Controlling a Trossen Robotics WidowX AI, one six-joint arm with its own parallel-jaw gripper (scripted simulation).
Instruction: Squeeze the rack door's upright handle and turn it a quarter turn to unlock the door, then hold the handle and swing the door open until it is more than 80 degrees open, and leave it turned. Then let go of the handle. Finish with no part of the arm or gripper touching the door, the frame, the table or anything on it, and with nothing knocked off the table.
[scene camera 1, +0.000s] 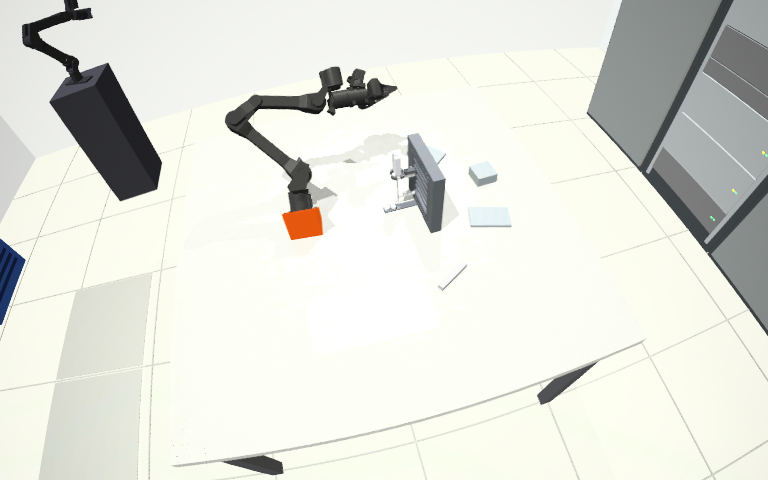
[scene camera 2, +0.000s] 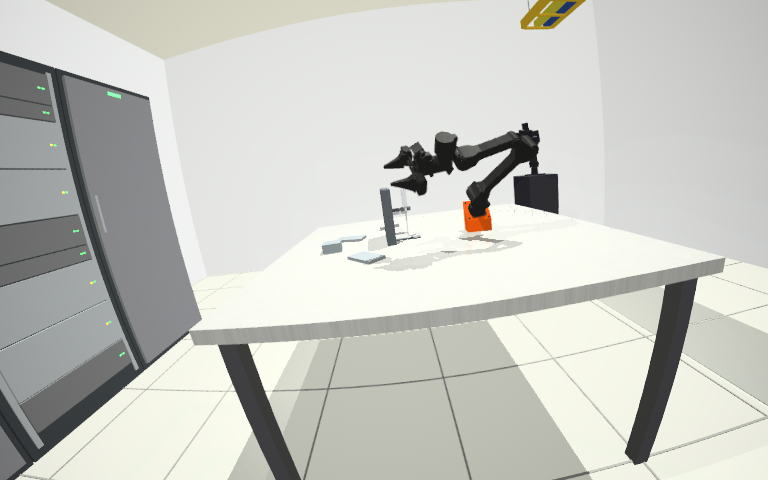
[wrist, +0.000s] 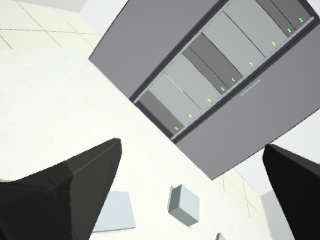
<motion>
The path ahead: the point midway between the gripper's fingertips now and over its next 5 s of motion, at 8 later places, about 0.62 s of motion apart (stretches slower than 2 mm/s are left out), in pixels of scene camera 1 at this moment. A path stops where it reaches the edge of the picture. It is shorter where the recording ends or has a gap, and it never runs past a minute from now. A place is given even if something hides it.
My gripper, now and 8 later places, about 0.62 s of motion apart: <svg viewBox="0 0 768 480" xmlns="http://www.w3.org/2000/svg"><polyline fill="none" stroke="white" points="393,91 411,113 413,138 401,149 395,150 396,158 396,165 395,166 396,166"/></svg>
</motion>
